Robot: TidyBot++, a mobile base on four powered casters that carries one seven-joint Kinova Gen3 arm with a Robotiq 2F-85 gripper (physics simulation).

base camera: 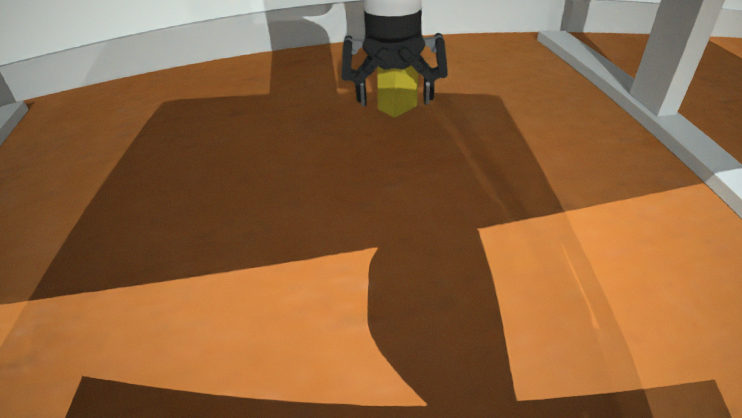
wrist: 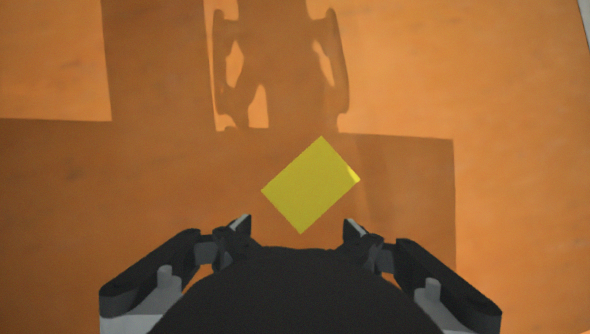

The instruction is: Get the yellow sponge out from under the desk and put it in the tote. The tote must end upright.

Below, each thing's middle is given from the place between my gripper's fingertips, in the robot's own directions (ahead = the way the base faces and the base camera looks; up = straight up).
Right now the yellow sponge (base camera: pixel 397 88) is 4 cm ahead of my hand and 1 cm above it.
